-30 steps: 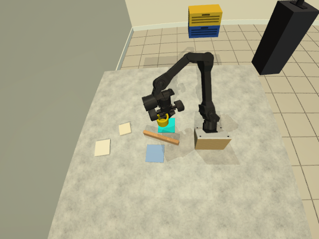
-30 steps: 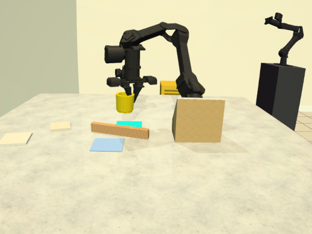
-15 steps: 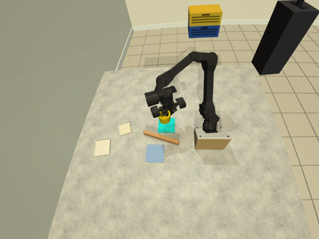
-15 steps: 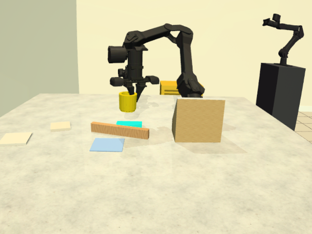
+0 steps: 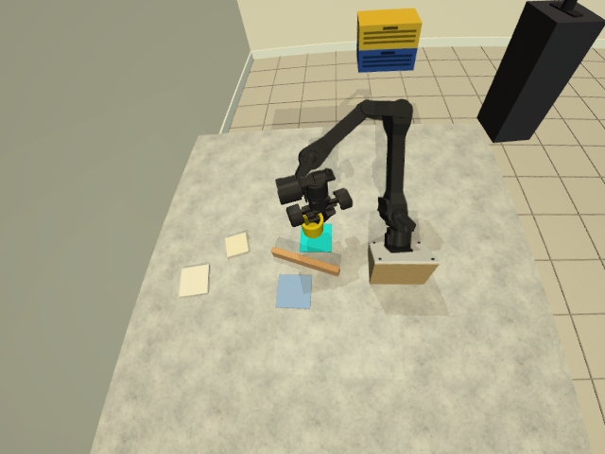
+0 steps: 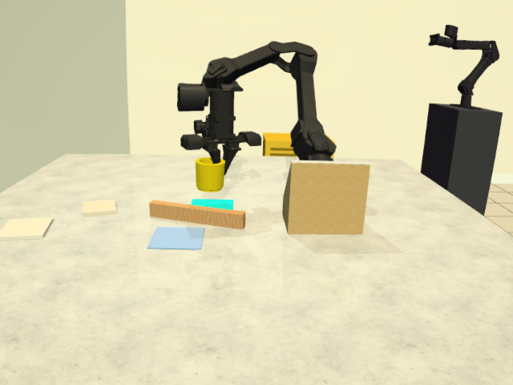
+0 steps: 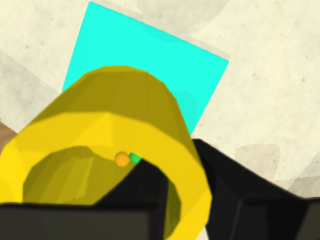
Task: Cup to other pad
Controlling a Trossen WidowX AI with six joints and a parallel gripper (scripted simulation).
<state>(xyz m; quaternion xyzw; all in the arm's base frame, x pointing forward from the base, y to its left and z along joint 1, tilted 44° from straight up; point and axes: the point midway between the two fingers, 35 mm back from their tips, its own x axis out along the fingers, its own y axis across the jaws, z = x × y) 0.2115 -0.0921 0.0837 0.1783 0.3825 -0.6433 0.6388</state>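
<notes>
Now: the cyan pad 2 cm ahead of my gripper tip, 1 cm to the left of it and 9 cm below it. Also, from my gripper tip: wooden bar 6 cm ahead, 10 cm to the left, 7 cm below; then yellow cup 2 cm ahead, 1 cm to the left.
</notes>
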